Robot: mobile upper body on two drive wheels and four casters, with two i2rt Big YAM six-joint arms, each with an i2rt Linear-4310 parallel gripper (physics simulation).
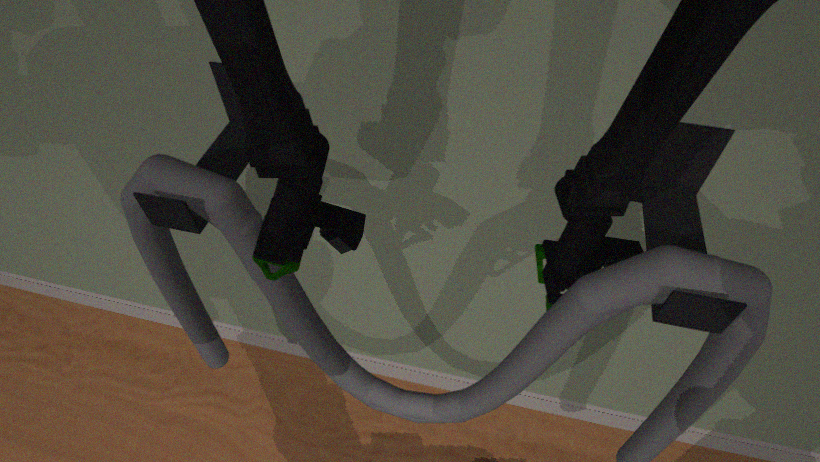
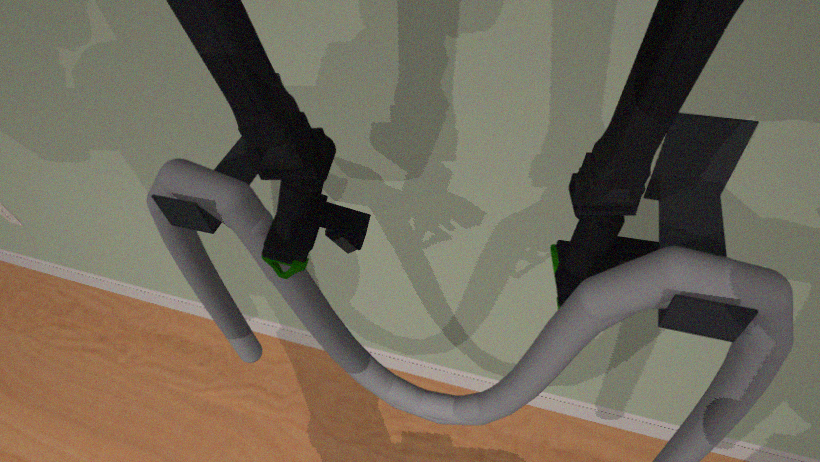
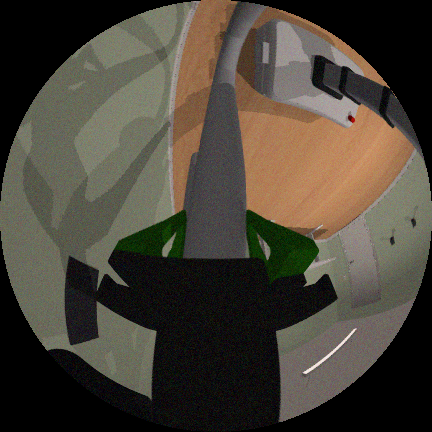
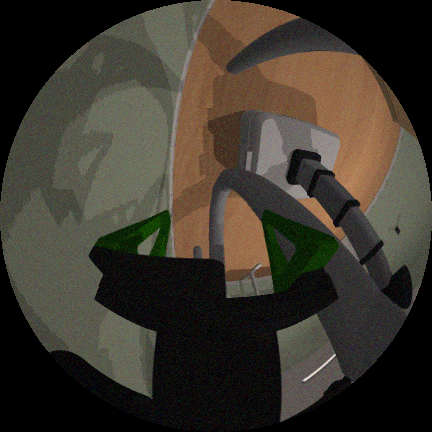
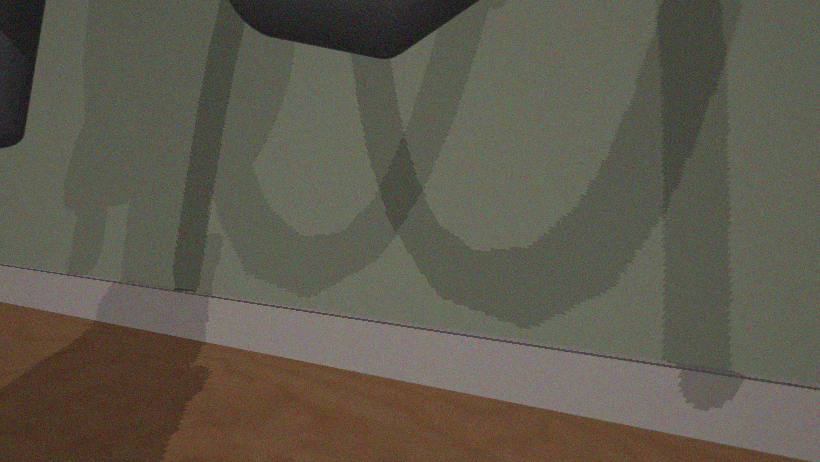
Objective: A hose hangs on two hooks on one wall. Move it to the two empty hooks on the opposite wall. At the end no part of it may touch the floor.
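Frame: origin at the left arm's base, x ahead, y left, z up, level; centimetres.
Seen in the pictures: left gripper, fingertip midpoint: (image 1: pixel 274 264) (image 2: pixel 288 263) (image 3: pixel 215 215); right gripper, fingertip midpoint: (image 1: pixel 546 302) (image 4: pixel 215 214).
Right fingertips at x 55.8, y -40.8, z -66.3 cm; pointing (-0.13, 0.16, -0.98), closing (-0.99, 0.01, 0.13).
A point is followed by its place in that frame.
The grey hose (image 1: pixel 447 406) {x 47.3, y -24.6, z -92.9 cm} (image 2: pixel 459 409) {x 47.7, y -23.1, z -94.6 cm} (image 3: pixel 216 175) {x 56.1, y 2.4, z -59.3 cm} (image 4: pixel 360 320) hangs over two dark wall hooks, the left hook (image 1: pixel 171 213) {x 54.7, y 16.0, z -42.7 cm} (image 2: pixel 186 214) {x 54.7, y 15.9, z -42.7 cm} and the right hook (image 1: pixel 697 311) {x 39.8, y -51.3, z -42.6 cm} (image 2: pixel 708 317) {x 39.8, y -51.6, z -42.5 cm}, with a sagging loop between them and both ends hanging down. My left gripper (image 1: pixel 276 266) {x 56.3, y 4.8, z -56.6 cm} (image 2: pixel 285 266) {x 56.3, y 4.8, z -56.6 cm} (image 3: pixel 215 215) {x 56.3, y 4.8, z -56.6 cm} is shut on the hose, just inside the left hook. My right gripper (image 1: pixel 543 281) (image 4: pixel 215 214) {x 55.8, y -40.8, z -66.3 cm} is open beside the hose near the right hook; the hose passes outside its fingers. Two small empty hooks (image 3: pixel 392 240) {x -261.2, y 90.4, z -42.8 cm} (image 3: pixel 413 222) show on the opposite wall.
The green wall (image 5: pixel 516 172) {x 69.5, y -38.9, z -106.4 cm} is close in front, with a pale skirting board (image 5: pixel 401 350) {x 71.6, y -23.1, z -136.2 cm} above the wooden floor (image 5: pixel 344 413) {x 64.0, y -16.2, z -141.0 cm}. The robot's grey base (image 3: pixel 295 75) {x 19.4, y -13.7, z -115.0 cm} (image 4: pixel 275 150) {x 20.8, y -30.5, z -115.0 cm} stands on the floor. A grey door (image 3: pixel 362 265) {x -263.7, y 191.5, z -28.4 cm} is in the far wall.
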